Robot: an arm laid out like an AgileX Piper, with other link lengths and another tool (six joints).
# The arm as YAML. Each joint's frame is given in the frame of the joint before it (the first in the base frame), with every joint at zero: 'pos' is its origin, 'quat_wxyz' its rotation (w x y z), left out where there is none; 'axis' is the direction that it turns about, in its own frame. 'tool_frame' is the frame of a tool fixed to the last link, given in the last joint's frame.
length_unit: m
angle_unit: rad
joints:
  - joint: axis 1
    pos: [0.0, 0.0, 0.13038]
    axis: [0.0, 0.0, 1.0]
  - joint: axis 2
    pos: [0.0, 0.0, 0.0]
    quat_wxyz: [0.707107, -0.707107, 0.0, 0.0]
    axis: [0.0, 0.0, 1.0]
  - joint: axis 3
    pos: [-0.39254, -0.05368, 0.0]
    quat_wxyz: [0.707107, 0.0, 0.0, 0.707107]
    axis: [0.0, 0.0, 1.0]
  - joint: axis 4
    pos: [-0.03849, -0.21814, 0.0]
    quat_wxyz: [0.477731, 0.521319, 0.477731, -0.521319]
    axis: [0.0, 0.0, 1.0]
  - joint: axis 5
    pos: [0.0, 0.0, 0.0]
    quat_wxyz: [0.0, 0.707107, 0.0, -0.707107]
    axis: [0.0, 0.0, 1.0]
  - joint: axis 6
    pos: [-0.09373, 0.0, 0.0]
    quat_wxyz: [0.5, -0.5, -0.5, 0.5]
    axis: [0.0, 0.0, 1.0]
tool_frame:
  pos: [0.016, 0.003, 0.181]
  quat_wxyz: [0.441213, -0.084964, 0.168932, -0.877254]
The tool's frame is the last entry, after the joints.
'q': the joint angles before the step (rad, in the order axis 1, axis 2, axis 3, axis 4, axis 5, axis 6). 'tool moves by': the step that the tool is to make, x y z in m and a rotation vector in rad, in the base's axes. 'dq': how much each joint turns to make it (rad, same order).
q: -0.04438 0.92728 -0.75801 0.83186 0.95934 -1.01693
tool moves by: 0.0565 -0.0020 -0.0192 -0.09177 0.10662 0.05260
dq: 0.08201 0.22963 -0.12378 -0.10890 -0.02864 0.03685
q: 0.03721 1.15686 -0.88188 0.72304 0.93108 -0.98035
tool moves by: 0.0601 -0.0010 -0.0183 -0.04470 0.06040 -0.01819
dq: 0.04035 0.18438 -0.10628 -0.05944 -0.05405 0.05250
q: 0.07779 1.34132 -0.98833 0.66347 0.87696 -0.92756
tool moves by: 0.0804 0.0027 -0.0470 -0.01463 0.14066 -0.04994
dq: 0.01246 0.27547 -0.16513 -0.03908 -0.01118 0.08714
